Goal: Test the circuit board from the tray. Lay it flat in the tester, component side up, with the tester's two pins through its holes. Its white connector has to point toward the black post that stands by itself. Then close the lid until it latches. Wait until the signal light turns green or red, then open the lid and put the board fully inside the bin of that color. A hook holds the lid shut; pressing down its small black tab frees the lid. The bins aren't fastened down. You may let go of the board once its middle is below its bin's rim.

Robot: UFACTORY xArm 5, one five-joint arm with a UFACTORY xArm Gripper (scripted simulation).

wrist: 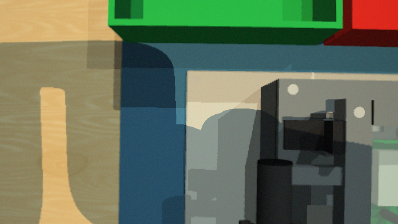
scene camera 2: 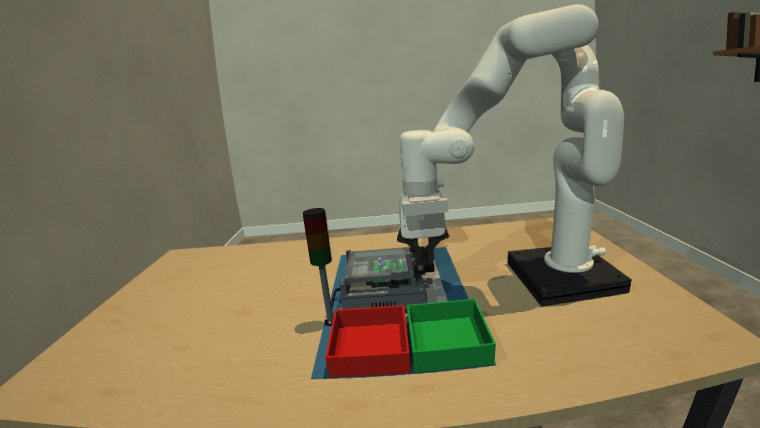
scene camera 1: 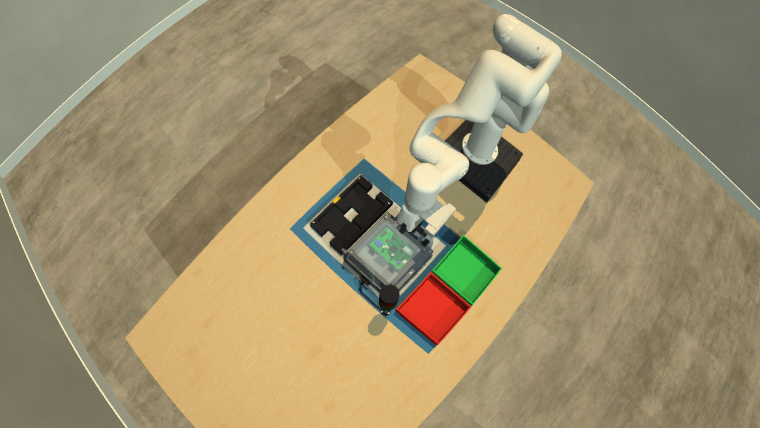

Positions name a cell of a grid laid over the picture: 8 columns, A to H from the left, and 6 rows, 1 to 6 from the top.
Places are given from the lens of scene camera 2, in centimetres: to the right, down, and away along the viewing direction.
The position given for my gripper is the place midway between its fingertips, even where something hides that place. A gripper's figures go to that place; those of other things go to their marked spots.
my gripper (scene camera 2: E4): 10, 12, 86
green bin (scene camera 2: E5): 13, 23, 73
red bin (scene camera 2: D5): -3, 24, 74
tester lid (scene camera 2: E4): 3, 11, 84
